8 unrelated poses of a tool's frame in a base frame.
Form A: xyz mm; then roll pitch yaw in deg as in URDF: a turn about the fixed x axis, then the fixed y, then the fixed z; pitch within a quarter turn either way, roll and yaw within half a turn.
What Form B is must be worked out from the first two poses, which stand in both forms.
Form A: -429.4, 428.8, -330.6, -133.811, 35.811, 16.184
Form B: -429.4, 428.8, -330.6, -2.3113, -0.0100, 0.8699
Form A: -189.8, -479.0, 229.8, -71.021, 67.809, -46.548
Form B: -189.8, -479.0, 229.8, -0.5760, 1.3285, 0.0671
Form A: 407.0, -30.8, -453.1, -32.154, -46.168, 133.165
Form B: 407.0, -30.8, -453.1, 0.6042, -0.9478, 1.8981
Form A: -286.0, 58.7, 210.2, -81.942, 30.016, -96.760
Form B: -286.0, 58.7, 210.2, -0.6334, 1.3921, -0.9978
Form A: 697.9, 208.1, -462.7, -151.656, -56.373, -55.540
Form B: 697.9, 208.1, -462.7, 2.5091, -0.9164, 1.5666
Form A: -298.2, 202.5, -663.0, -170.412, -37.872, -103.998
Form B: -298.2, 202.5, -663.0, 1.6764, -2.0229, 0.7283
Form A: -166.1, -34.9, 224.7, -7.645, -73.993, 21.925
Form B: -166.1, -34.9, 224.7, 0.1333, -1.2909, 0.2415
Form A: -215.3, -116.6, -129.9, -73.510, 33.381, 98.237
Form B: -215.3, -116.6, -129.9, -1.4073, -0.7247, 1.7753
